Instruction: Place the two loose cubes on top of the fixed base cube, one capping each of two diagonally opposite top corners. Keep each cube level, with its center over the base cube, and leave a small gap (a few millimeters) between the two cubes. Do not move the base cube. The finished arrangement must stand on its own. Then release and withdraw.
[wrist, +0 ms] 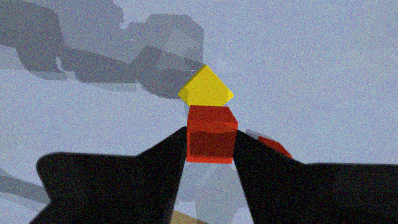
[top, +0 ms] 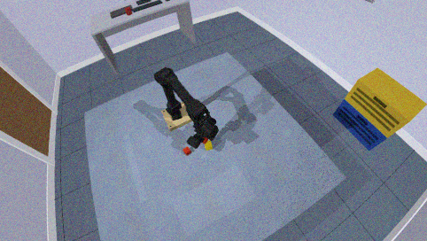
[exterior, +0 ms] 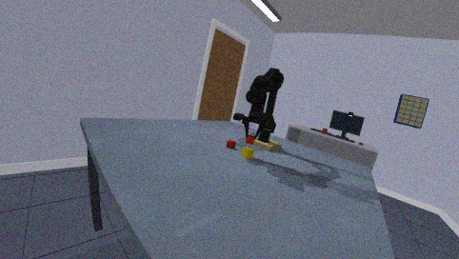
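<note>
My gripper tip is 10 mm short of the yellow cube, 10 mm to the right of it and 60 mm above it. The rest, counted from my gripper tip: red cube 10 mm ahead, 110 mm to the right, 60 mm below.
</note>
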